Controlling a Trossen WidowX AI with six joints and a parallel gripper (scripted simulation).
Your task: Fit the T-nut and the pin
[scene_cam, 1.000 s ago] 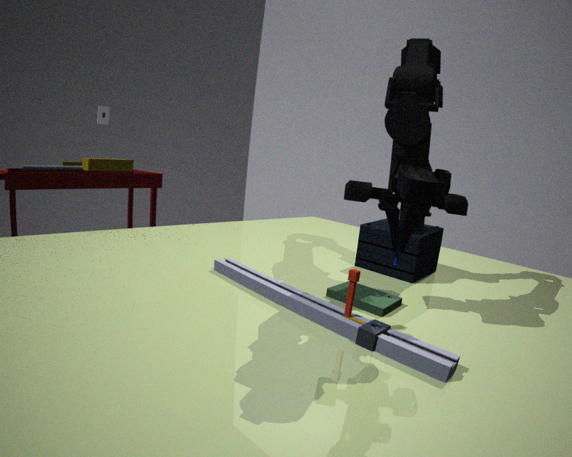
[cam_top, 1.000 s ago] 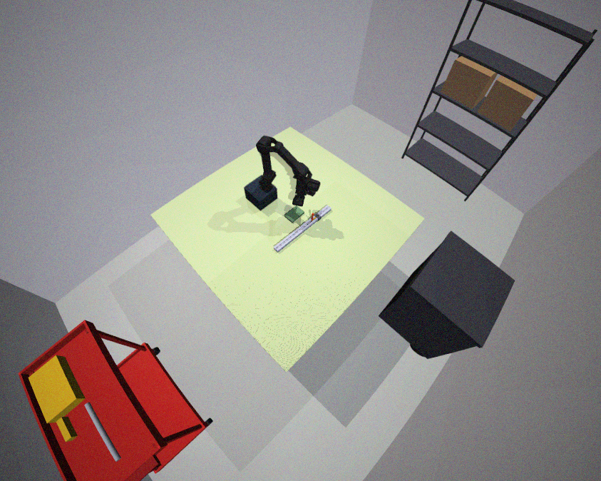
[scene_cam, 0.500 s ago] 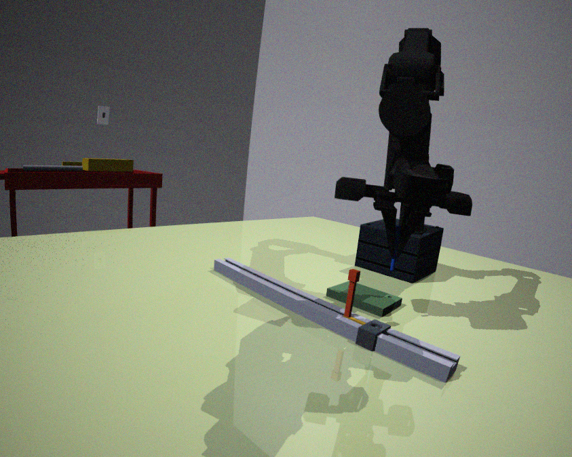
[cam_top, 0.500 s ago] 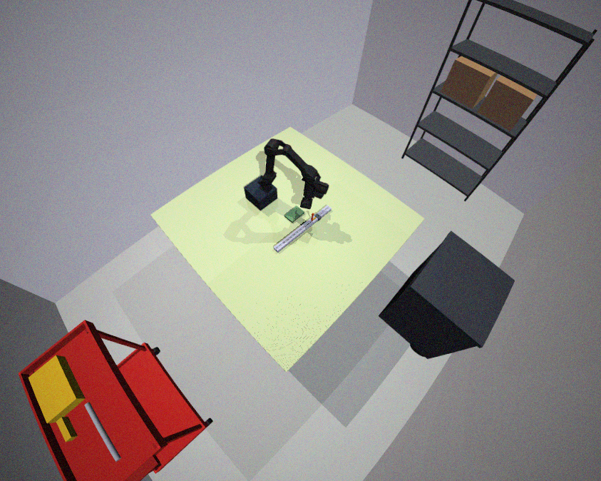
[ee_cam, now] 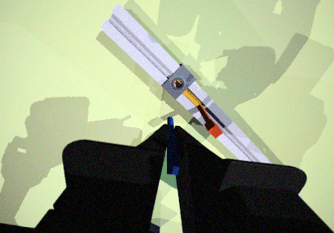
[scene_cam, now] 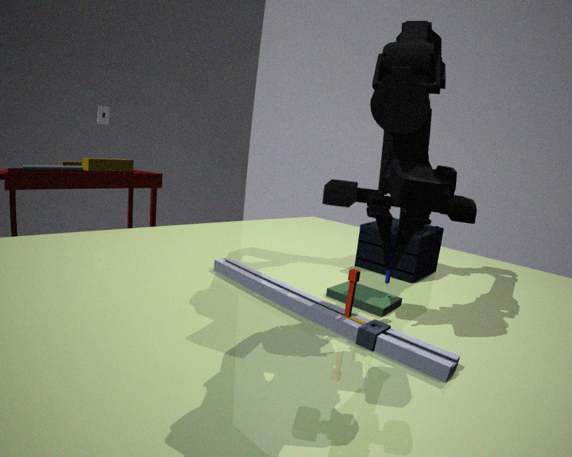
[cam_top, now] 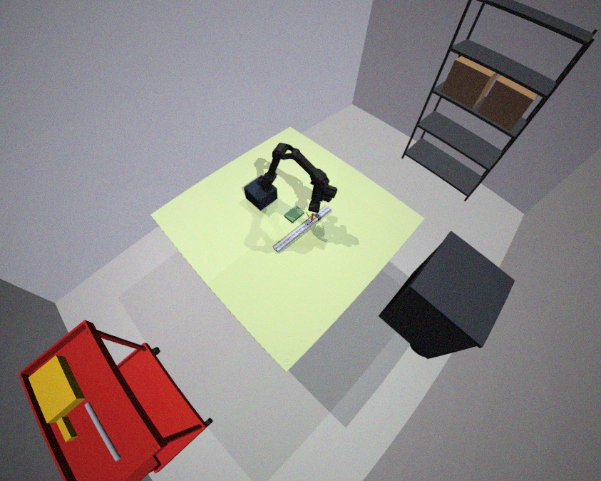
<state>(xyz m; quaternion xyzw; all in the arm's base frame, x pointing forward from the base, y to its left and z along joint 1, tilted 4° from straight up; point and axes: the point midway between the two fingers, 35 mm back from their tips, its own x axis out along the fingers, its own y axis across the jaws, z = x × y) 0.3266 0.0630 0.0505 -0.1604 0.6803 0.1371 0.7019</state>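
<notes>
Right now the brass T-nut is 20 mm ahead of my gripper tip, 20 mm to the right of it and 50 mm below it. From my gripper tip the other things lie so: green tray: 110 mm behind, 40 mm to the right, 90 mm below; blue pin: right at my gripper tip.
</notes>
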